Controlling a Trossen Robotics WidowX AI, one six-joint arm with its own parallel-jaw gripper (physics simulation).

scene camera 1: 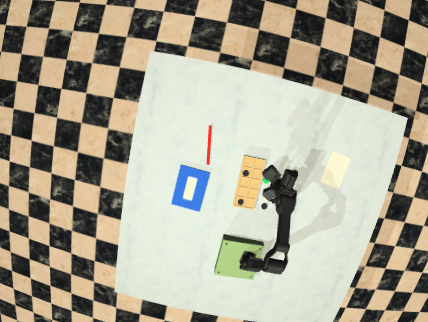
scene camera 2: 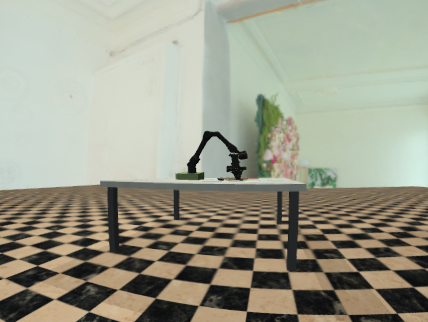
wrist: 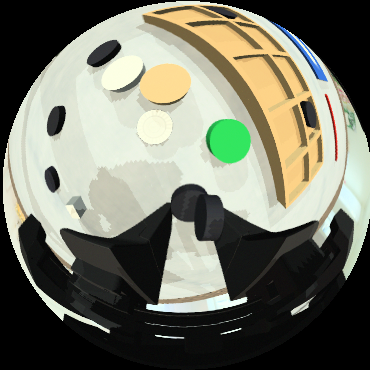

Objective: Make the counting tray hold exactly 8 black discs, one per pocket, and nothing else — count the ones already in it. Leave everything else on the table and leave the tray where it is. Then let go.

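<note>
The tan counting tray (scene camera 1: pixel 242 187) (wrist: pixel 252 80) lies flat with black discs in two pockets, one disc (scene camera 1: pixel 245 173) (wrist: pixel 309 114) nearer one end and another disc (scene camera 1: pixel 240 201) (wrist: pixel 223 12) at the other end. My gripper (scene camera 1: pixel 273 184) (scene camera 2: pixel 237 178) (wrist: pixel 189 207) is low over the table beside the tray, partly closed. Its fingertips press from both sides on two black discs: a left disc (wrist: pixel 188 202) and a right disc (wrist: pixel 209 218) that touches the right finger. Loose black discs lie farther left in the wrist view: one (wrist: pixel 104 53), another (wrist: pixel 56 120) and another (wrist: pixel 52 178).
A green disc (scene camera 1: pixel 265 181) (wrist: pixel 229 141) lies between gripper and tray. A white disc (wrist: pixel 123 73), an orange disc (wrist: pixel 165 83), a ridged cream disc (wrist: pixel 155 127) and a small grey cube (wrist: pixel 76 206) lie nearby. A blue board (scene camera 1: pixel 179 195) and red stick (scene camera 1: pixel 209 145) lie beyond the tray.
</note>
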